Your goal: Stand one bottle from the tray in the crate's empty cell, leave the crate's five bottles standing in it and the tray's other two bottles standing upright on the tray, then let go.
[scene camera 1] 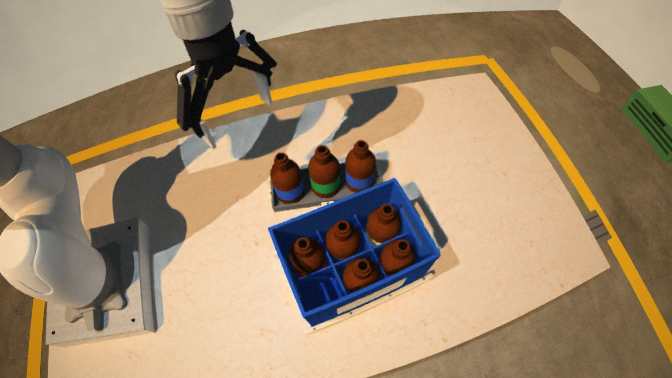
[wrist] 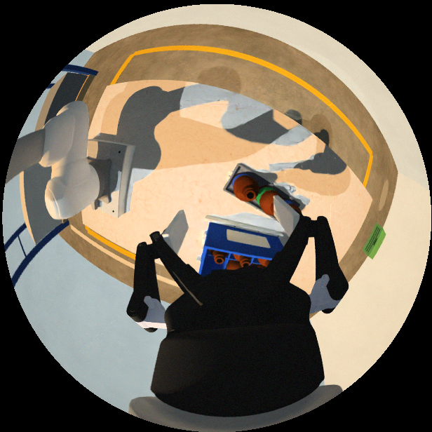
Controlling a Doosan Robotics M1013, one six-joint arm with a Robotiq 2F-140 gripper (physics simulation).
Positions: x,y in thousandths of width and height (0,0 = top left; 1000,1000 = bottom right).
Scene:
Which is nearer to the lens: the blue-banded bottle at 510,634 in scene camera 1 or the green-banded bottle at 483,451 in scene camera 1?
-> The blue-banded bottle.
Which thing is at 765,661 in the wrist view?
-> My gripper.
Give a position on a blue-banded bottle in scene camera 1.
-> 535,724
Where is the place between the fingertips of my gripper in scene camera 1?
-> At 356,321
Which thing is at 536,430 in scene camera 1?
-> A blue-banded bottle.

